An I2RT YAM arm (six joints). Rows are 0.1 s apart.
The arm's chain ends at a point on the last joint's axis. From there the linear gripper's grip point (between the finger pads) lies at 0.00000 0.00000 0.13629 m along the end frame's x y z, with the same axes.
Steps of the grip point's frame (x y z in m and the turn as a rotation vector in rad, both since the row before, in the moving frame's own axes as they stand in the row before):
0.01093 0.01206 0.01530 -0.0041 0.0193 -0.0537
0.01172 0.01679 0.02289 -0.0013 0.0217 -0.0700
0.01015 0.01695 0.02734 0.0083 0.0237 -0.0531
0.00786 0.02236 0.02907 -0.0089 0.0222 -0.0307
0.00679 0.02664 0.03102 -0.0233 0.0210 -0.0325
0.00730 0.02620 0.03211 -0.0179 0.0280 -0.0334
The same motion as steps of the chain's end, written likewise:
0.00829 0.01157 0.01533 -0.0041 0.0193 -0.0537
0.00876 0.01672 0.02292 -0.0013 0.0217 -0.0700
0.00695 0.01817 0.02738 0.0083 0.0237 -0.0531
0.00482 0.02119 0.02911 -0.0089 0.0222 -0.0307
0.00388 0.02351 0.03109 -0.0233 0.0210 -0.0325
0.00344 0.02383 0.03219 -0.0179 0.0280 -0.0334

